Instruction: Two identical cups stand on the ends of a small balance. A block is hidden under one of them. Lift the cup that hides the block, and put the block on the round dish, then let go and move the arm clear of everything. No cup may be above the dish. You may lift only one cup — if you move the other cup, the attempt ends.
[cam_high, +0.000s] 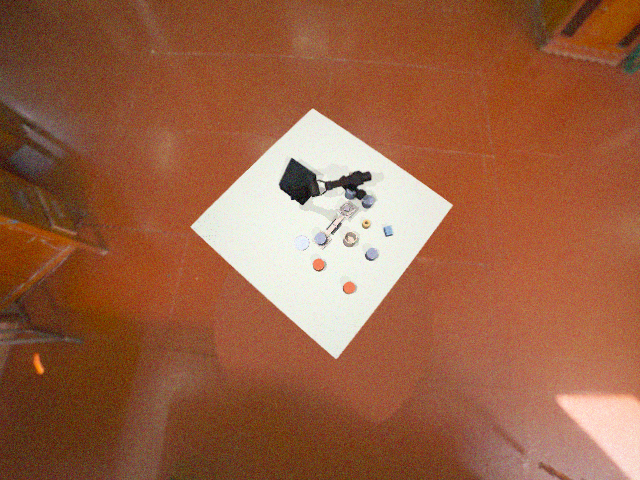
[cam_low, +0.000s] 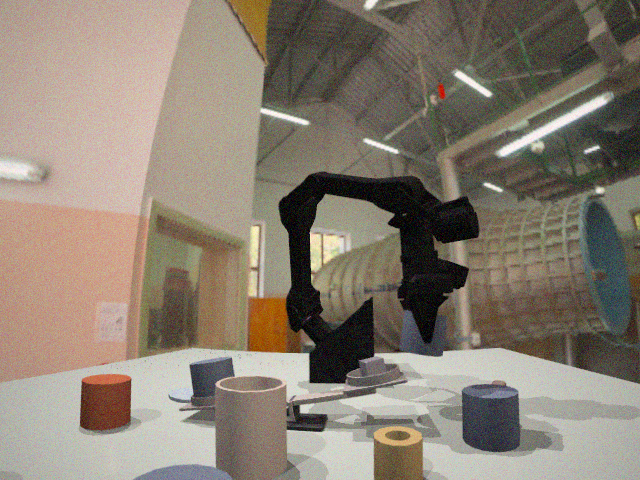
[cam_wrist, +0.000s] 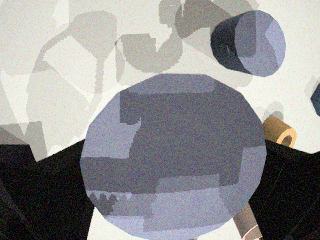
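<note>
Now: gripper tip 9 cm to the left of the grey block, 4 cm above it and 3 cm short of it. Also, from my gripper tip: tan hollow cup 25 cm to the right, 14 cm ahead, 8 cm below; then blue cube 33 cm ahead, 10 cm below, 6 cm to the right; then bead 19 cm to the left, 11 cm below, 9 cm behind.
</note>
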